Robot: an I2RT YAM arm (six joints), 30 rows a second.
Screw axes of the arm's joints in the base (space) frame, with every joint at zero. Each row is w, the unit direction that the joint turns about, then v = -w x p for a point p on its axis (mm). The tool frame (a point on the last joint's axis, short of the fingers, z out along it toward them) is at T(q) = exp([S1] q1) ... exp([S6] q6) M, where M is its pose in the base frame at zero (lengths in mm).
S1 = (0, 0, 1, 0, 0, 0)
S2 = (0, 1, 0, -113.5, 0, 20)
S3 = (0, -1, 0, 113.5, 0, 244)
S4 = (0, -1, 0, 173.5, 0, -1)
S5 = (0, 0, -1, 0, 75, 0)
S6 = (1, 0, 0, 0, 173.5, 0)
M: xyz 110.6 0 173.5 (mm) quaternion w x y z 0.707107 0 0.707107 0
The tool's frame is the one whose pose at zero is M.
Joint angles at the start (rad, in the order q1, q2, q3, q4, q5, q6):
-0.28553 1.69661 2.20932 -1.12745 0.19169 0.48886
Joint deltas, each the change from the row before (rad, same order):
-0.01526 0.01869 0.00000 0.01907 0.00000 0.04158
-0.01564 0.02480 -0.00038 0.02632 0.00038 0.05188
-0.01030 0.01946 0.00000 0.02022 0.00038 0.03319
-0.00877 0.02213 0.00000 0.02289 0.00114 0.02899
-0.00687 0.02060 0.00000 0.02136 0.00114 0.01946
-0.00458 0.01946 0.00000 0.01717 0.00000 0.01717
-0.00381 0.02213 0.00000 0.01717 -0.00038 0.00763
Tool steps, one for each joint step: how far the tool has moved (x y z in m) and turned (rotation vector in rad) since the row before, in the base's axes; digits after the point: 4 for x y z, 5 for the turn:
0.0062 -0.0071 -0.0041 0.02953 -0.01759 -0.03879
0.0085 -0.0083 -0.0057 0.03611 -0.02309 -0.04528
0.0066 -0.0060 -0.0046 0.02283 -0.01509 -0.02935
0.0077 -0.0060 -0.0054 0.01935 -0.01334 -0.02605
0.0071 -0.0052 -0.0052 0.01263 -0.00924 -0.01876
0.0067 -0.0042 -0.0054 0.01263 -0.00563 -0.01426
0.0075 -0.0043 -0.0065 0.00714 0.00111 -0.00782

